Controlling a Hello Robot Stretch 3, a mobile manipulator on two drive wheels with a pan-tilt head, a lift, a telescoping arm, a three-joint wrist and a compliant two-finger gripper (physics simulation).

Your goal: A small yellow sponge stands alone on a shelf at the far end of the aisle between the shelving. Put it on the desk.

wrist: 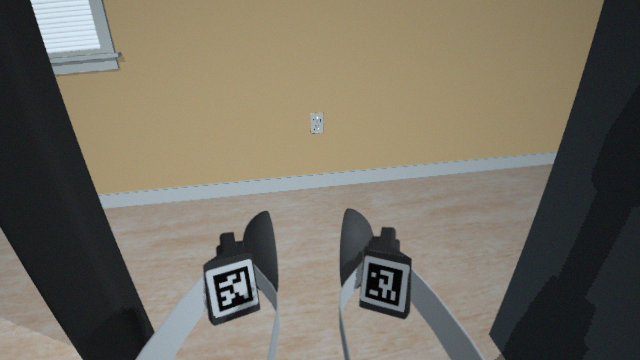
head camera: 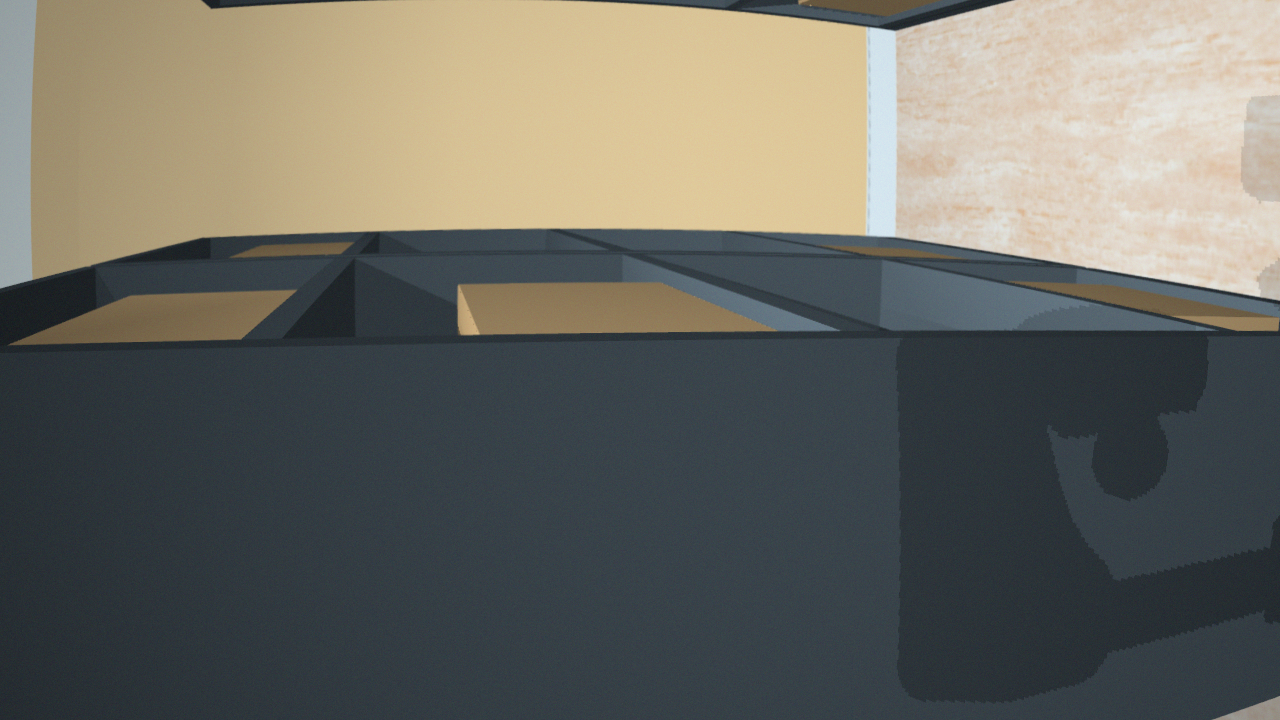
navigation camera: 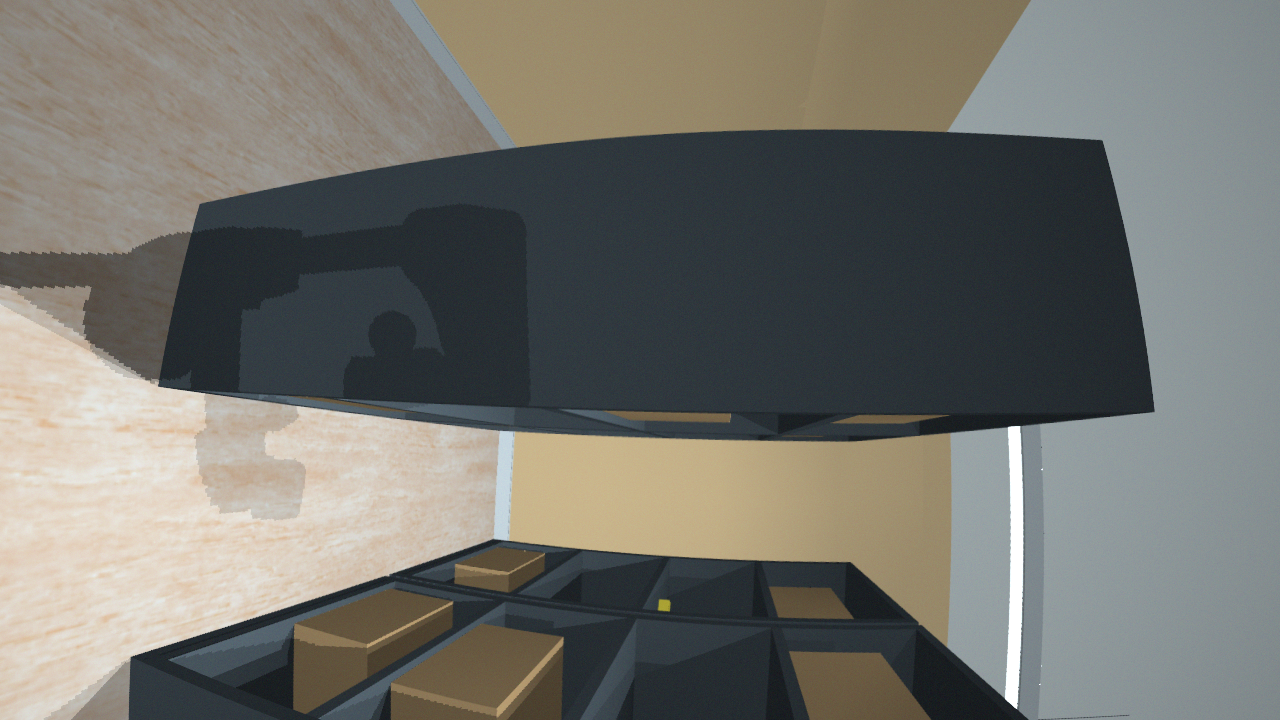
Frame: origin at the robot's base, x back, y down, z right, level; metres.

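Where they show: gripper, fingertip midpoint: [wrist: 308, 238].
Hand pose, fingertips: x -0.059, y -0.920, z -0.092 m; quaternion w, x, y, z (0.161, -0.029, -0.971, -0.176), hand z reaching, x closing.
Observation:
After its pixels a point has its place.
The small yellow sponge [navigation camera: 664, 605] {x -1.971, y -1.017, z 1.033 m} shows tiny in the navigation camera view, low and right of centre, in a compartment of the far shelving [navigation camera: 701, 616] {x -1.529, y -1.194, z 0.816 m}. My gripper [wrist: 308, 238] {x -0.059, y -0.920, z -0.092 m} is open in the wrist view, with nothing between its fingers, over wooden floor seen beyond. It is far from the sponge. The gripper does not show in the head camera or navigation camera views; its arm's shadow falls on a shelf's dark side panel. The desk does not show in these views.
A dark shelf unit [head camera: 537, 501] {x -0.744, y -1.231, z -0.081 m} [navigation camera: 760, 268] {x -0.764, y -1.301, z -0.177 m} shows its side panel close by. Brown boxes [head camera: 590, 308] [navigation camera: 483, 667] sit in compartments. In the wrist view, dark panels [wrist: 45, 190] {x 0.058, y -0.963, z -0.116 m} [wrist: 575, 225] {x -0.789, y -0.564, z -0.301 m} stand left and right, with a wall and outlet [wrist: 317, 123] {x -0.628, y -0.399, z -1.597 m} beyond.

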